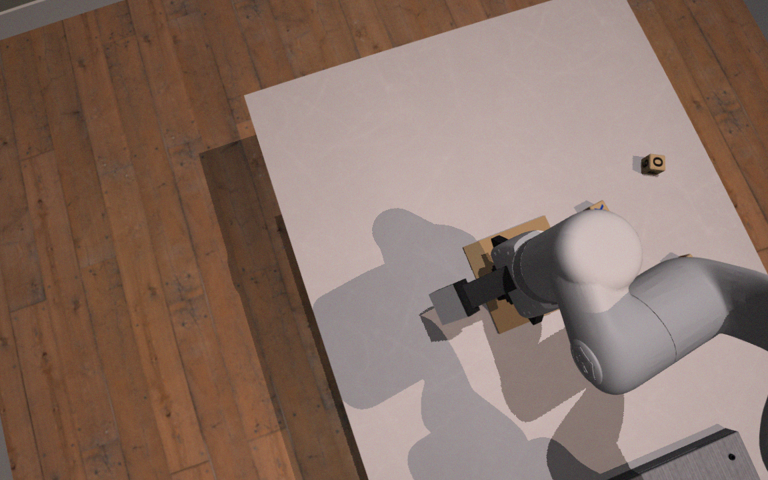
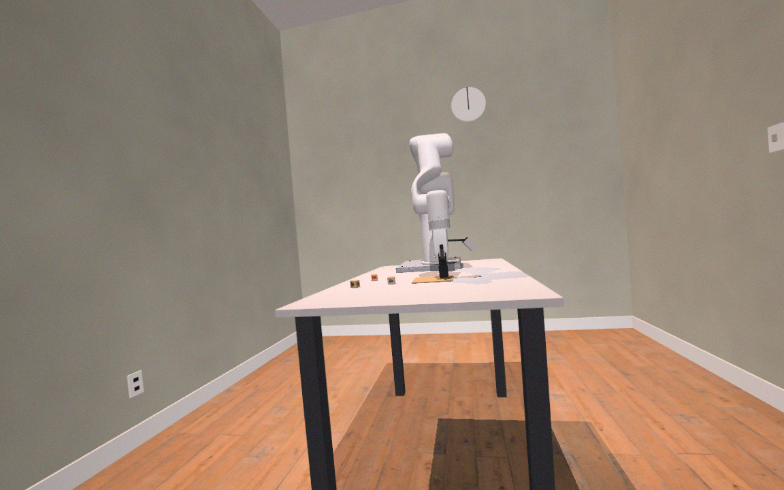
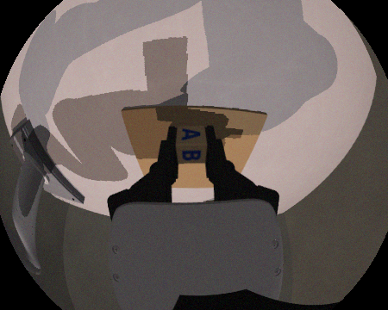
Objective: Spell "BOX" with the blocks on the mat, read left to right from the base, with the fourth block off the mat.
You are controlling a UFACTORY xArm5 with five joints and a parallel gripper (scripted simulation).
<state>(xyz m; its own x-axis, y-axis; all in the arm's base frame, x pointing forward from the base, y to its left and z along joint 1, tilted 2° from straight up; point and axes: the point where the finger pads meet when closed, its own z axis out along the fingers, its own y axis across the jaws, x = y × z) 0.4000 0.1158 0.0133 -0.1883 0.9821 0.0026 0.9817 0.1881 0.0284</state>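
The tan mat is 10 mm ahead of my hand, 40 mm to the right of it and 30 mm below it.
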